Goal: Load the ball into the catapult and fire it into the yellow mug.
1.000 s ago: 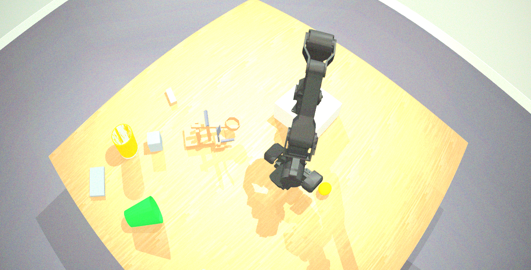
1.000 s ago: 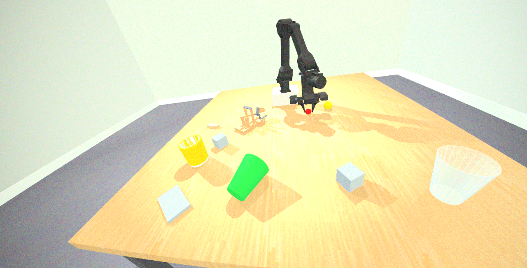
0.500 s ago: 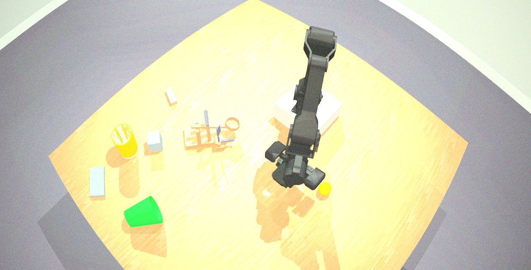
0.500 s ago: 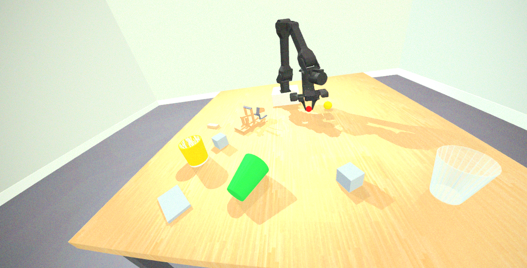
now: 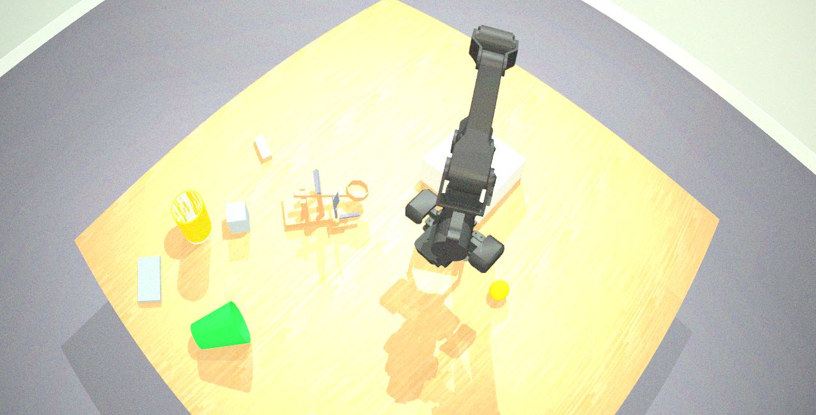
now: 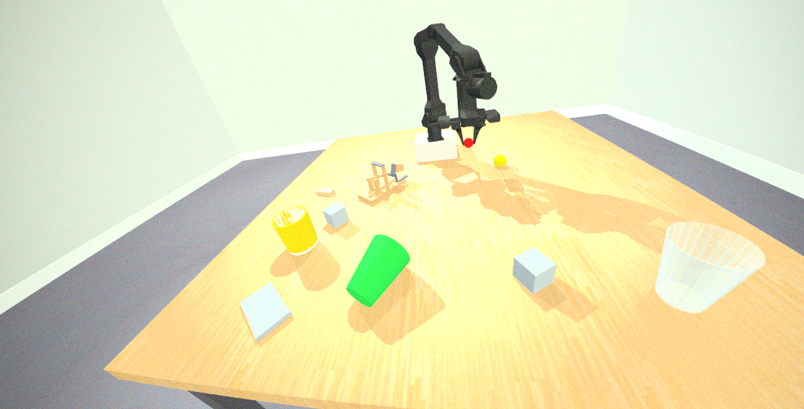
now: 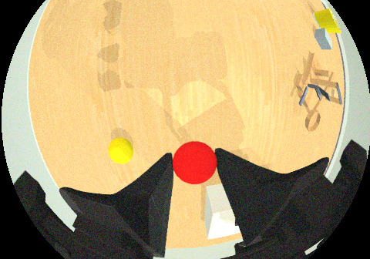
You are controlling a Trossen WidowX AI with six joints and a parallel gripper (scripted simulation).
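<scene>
Right now my gripper tip is 10 mm past the wooden catapult, 280 mm to the left of it and 60 mm above it. The rest, counted from my gripper tip: red ball: 10 mm above; yellow ball: 20 mm behind, 120 mm to the left, 90 mm below; small tan block: 60 mm behind, 540 mm to the right, 110 mm below.
</scene>
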